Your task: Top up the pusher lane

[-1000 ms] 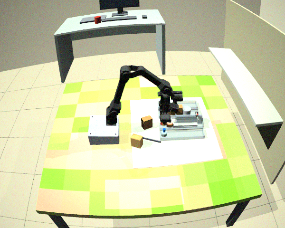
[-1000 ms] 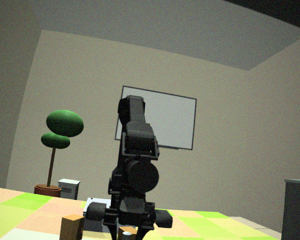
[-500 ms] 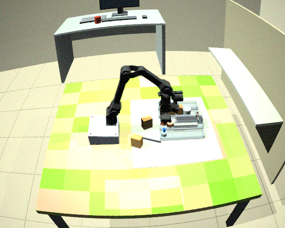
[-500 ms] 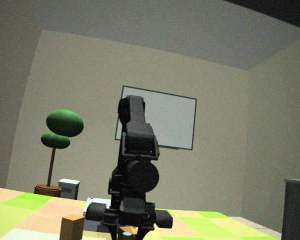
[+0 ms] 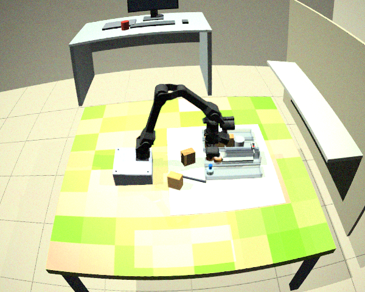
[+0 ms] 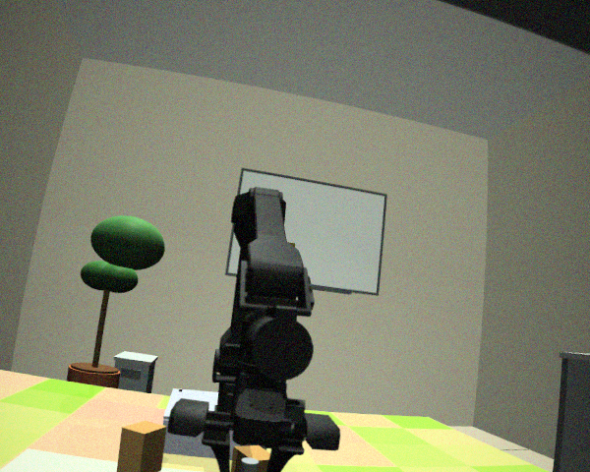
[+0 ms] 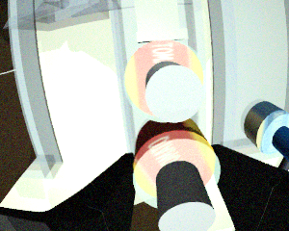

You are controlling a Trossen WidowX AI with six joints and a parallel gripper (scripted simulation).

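Right now my gripper tip is 10 cm to the left of the thin dark rod, 10 cm past it and 4 cm above it. The rest, counted from my gripper tip: grey lane fixture: 14 cm ahead, 3 cm below, 2 cm to the left.
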